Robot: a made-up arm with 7 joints. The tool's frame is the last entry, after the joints. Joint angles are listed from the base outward.
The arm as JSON. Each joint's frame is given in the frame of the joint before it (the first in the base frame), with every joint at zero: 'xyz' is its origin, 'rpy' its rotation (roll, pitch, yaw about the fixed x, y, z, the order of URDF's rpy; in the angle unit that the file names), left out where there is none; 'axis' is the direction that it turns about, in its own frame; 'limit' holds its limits. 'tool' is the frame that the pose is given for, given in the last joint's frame.
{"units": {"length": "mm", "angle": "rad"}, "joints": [
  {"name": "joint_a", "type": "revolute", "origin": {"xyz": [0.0, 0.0, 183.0]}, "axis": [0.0, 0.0, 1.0], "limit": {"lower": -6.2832, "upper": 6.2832}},
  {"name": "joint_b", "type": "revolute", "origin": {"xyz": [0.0, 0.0, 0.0]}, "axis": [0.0, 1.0, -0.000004], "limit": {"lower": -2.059, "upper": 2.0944}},
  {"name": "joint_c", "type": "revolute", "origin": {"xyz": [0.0, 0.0, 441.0]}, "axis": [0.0, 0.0, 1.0], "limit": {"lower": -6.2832, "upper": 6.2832}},
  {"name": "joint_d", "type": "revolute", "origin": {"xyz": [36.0, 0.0, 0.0]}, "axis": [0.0, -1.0, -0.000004], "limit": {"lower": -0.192, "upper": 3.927}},
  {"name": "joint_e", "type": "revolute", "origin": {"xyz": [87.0, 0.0, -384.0]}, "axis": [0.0, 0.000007, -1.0], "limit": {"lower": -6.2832, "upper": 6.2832}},
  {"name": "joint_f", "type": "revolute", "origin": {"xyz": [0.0, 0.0, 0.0]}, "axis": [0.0, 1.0, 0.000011], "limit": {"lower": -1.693, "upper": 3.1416}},
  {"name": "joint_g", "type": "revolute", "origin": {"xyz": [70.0, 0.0, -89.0]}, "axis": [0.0, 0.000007, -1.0], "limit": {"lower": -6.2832, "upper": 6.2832}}
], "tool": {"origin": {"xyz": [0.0, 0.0, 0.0], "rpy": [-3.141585, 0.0, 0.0]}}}
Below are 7 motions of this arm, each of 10 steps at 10 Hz.
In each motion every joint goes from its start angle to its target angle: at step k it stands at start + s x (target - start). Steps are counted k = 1, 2, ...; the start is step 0. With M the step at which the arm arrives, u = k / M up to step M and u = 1 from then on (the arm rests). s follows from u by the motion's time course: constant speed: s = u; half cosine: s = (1 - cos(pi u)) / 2; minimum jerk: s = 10 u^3 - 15 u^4 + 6 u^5.
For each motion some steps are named. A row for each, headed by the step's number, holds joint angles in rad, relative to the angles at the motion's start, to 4 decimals.
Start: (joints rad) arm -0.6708 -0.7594 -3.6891 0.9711 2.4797 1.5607 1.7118
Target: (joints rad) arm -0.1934 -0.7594 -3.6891 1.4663 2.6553 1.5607 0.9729
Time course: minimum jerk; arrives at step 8
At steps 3, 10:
3: 0.1314 0.0000 0.0000 0.1363 0.0483 0.0000 -0.2034
10: 0.4774 0.0000 0.0000 0.4952 0.1756 0.0000 -0.7389

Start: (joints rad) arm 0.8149 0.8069 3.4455 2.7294 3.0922 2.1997 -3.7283
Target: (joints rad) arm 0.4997 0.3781 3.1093 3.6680 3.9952 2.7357 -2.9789
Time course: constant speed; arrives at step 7
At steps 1, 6, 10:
1: -0.0450 -0.0613 -0.0480 0.1341 0.1290 0.0766 0.1071
6: -0.2702 -0.3675 -0.2882 0.8045 0.7740 0.4594 0.6423
10: -0.3152 -0.4288 -0.3362 0.9386 0.9030 0.5360 0.7494

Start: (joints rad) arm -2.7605 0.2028 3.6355 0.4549 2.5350 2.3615 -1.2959
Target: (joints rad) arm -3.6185 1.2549 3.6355 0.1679 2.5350 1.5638 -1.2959
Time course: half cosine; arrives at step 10
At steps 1, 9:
1: -0.0210 0.0257 0.0000 -0.0070 0.0000 -0.0195 0.0000
9: -0.8370 1.0264 0.0000 -0.2800 0.0000 -0.7782 0.0000

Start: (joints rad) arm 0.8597 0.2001 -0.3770 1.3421 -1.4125 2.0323 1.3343
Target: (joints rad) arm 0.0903 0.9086 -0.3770 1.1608 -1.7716 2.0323 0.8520
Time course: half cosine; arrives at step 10
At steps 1, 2, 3, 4, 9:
1: -0.0188 0.0173 0.0000 -0.0044 -0.0088 0.0000 -0.0118
2: -0.0735 0.0677 0.0000 -0.0173 -0.0343 0.0000 -0.0461
3: -0.1586 0.1460 0.0000 -0.0374 -0.0740 0.0000 -0.0994
4: -0.2658 0.2448 0.0000 -0.0626 -0.1241 0.0000 -0.1666
9: -0.7506 0.6912 0.0000 -0.1769 -0.3503 0.0000 -0.4705

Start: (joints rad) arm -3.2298 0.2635 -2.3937 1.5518 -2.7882 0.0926 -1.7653
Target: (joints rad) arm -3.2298 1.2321 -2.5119 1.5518 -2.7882 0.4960 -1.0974
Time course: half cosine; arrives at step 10
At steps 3, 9, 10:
3: 0.0000 0.1996 -0.0244 0.0000 0.0000 0.0831 0.1377
9: 0.0000 0.9449 -0.1153 0.0000 0.0000 0.3935 0.6516
10: 0.0000 0.9686 -0.1182 0.0000 0.0000 0.4034 0.6679

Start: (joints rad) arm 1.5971 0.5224 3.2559 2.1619 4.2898 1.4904 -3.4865
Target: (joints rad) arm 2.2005 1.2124 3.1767 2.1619 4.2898 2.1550 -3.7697
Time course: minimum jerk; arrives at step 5
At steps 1, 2, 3, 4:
1: 0.0349 0.0400 -0.0046 0.0000 0.0000 0.0385 -0.0164
2: 0.1915 0.2190 -0.0251 0.0000 0.0000 0.2110 -0.0899
3: 0.4119 0.4710 -0.0541 0.0000 0.0000 0.4536 -0.1933
4: 0.5685 0.6500 -0.0746 0.0000 0.0000 0.6261 -0.2668

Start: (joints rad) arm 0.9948 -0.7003 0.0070 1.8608 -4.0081 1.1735 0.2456
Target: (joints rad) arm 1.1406 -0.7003 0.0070 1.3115 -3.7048 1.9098 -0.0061
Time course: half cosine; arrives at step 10
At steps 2, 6, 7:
2: 0.0139 0.0000 0.0000 -0.0525 0.0290 0.0703 -0.0240
6: 0.0954 0.0000 0.0000 -0.3595 0.1985 0.4819 -0.1647
7: 0.1157 0.0000 0.0000 -0.4361 0.2408 0.5845 -0.1998

